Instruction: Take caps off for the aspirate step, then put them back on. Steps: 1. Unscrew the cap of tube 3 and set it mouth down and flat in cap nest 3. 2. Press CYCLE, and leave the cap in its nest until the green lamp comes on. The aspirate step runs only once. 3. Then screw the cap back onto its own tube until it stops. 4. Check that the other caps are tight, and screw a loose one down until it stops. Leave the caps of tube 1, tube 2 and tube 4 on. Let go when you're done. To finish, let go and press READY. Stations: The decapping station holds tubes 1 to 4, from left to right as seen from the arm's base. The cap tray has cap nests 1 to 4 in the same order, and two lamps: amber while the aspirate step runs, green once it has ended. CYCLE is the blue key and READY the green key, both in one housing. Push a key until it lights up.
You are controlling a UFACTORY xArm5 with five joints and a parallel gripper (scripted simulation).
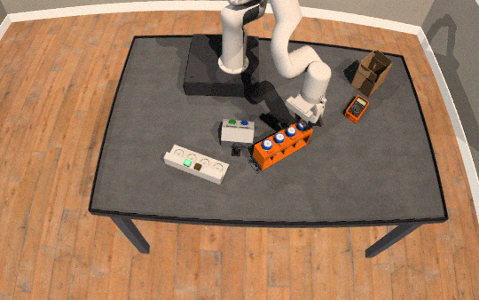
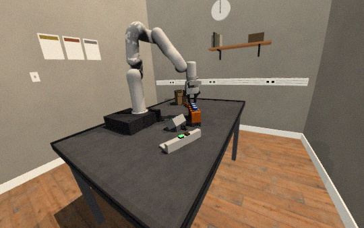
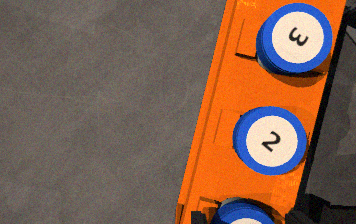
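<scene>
Right now the cap 1 is 2 cm below my hand. The rest, counted from my hand: cap 3: 8 cm to the right, 6 cm ahead, 2 cm below; cap 2: 4 cm to the right, 3 cm ahead, 2 cm below; cap 4: 13 cm to the right, 9 cm ahead, 2 cm below.
</scene>
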